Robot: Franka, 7 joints.
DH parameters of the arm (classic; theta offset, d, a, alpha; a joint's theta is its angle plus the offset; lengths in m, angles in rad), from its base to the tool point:
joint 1: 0 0.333 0 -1.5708
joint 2: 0 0 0 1.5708
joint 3: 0 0.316 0.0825 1.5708
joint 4: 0 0 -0.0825 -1.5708
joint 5: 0 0.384 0 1.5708
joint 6: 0 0 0.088 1.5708
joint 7: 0 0.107 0 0
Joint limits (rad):
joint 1: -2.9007..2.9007
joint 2: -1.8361..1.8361
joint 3: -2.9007..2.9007
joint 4: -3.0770..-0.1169
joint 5: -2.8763..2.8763
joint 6: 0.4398..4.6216
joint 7: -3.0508..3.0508
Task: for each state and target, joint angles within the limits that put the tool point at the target. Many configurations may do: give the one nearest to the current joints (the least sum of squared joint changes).
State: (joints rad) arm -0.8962 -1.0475 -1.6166 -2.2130 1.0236 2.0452 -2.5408
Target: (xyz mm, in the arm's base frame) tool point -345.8 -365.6 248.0
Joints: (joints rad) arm -0.6360 -1.1374 -1.8459 -2.2934 1.0137 2.1355 -2.5408
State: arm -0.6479 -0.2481 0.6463 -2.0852 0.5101 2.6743 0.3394
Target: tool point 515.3 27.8 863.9
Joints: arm -0.6622 -0.2156 0.6342 -1.5721 0.4842 2.7638 0.3394
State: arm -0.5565 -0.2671 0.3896 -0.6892 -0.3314 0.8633 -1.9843
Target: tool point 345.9 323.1 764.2
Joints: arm -0.0496 0.0272 0.8700 -1.1239 -0.1719 0.9847 -1.9843
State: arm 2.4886 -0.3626 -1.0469 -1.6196 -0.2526 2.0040 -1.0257
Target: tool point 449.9 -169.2 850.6
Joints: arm 1.6316 -1.0616 -0.8555 -1.3528 -0.2261 1.8031 -1.0257
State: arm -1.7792 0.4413 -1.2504 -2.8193 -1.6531 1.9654 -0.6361
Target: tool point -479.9 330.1 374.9
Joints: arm -2.4466 0.6251 -1.3038 -2.1206 -1.7577 2.0877 -0.6361
